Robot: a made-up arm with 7 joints.
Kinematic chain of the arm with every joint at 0, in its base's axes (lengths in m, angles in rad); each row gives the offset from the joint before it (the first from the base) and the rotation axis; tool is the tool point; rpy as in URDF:
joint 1: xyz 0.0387 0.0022 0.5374 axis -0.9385 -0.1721 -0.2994
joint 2: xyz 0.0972 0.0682 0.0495 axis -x
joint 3: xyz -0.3 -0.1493 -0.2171 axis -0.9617 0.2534 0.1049
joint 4: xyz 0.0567 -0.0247 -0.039 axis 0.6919 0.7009 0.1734
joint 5: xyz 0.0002 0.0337 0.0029 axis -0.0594 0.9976 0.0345
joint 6: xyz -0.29 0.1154 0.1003 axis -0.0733 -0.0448 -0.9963
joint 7: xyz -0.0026 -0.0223 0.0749 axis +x
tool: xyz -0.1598 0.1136 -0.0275 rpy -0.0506 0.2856 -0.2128
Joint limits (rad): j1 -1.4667..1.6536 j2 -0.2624..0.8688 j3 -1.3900..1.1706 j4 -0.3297..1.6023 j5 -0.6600..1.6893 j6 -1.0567..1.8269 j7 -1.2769..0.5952
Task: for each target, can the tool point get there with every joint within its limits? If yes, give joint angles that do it. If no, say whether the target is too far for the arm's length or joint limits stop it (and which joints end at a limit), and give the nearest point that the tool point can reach.
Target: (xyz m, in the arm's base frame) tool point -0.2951 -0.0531 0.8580
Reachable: yes | joints -0.3175 0.5730 -0.5133 0.1457 0.8844 0.3815 -0.3251
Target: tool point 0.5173 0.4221 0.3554
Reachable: no: joint limits stop it (at a limit: joint 2, joint 4, joint 5, joint 7) | nearest point 0.3508 0.3353 0.3589 | short by 0.188 m
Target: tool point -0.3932 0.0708 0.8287
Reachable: yes | joints 0.6928 0.3417 -0.9438 0.5578 0.3660 0.8696 0.2328
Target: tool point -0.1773 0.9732 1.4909
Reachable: no: too far | nearest point -0.1734 0.4553 1.0206 | short by 0.700 m
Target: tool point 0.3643 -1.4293 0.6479
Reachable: no: too far | nearest point 0.1106 -0.7204 0.5636 | short by 0.758 m
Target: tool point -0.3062 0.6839 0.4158
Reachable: no: joint limits stop it (at a limit: joint 1, joint 2, joint 4, joint 7) | nearest point -0.2783 0.5488 0.4681 | short by 0.147 m
